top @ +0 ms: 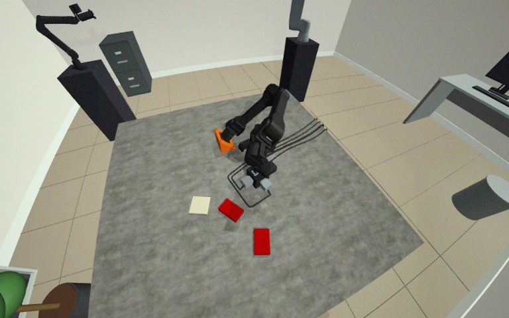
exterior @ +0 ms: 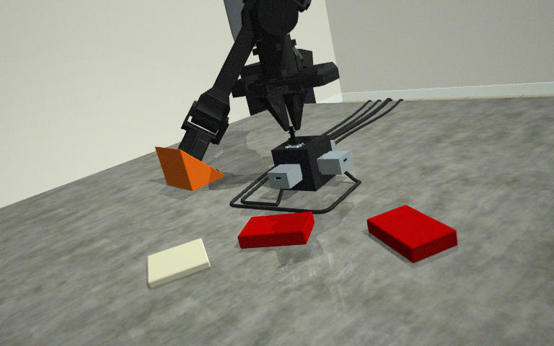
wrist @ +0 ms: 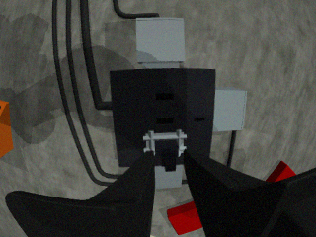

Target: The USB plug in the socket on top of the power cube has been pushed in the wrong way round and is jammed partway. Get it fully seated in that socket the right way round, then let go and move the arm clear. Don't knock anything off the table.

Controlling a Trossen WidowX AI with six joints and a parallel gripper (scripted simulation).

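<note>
The black USB plug lies 10 mm below my gripper tip. From my gripper tip the other things lie so: USB socket: 30 mm below; cream block: 270 mm to the right, 100 mm below, 50 mm ahead.
</note>
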